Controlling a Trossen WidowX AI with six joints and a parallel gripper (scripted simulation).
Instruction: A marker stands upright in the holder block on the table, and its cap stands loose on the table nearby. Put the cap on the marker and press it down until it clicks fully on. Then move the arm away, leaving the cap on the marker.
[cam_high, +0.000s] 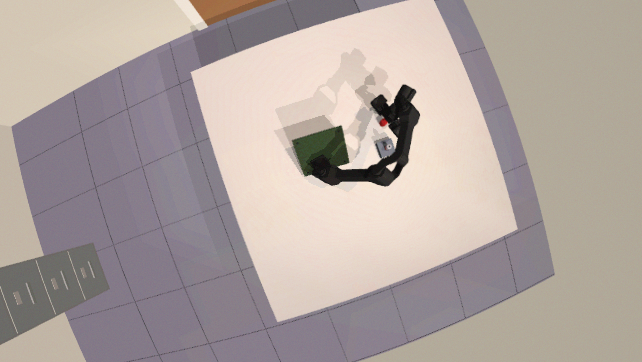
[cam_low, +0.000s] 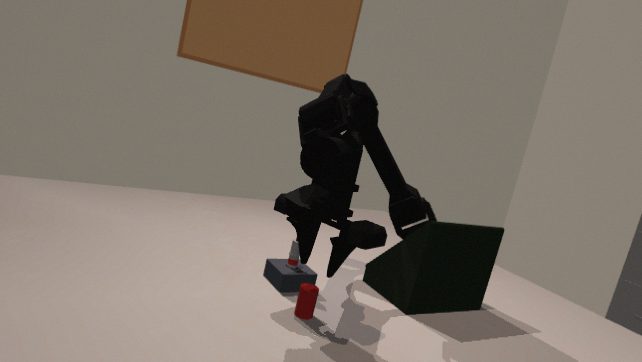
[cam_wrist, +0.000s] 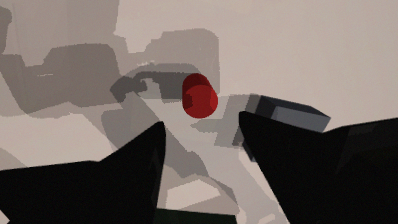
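My gripper tip is now 50 mm above the red cap.
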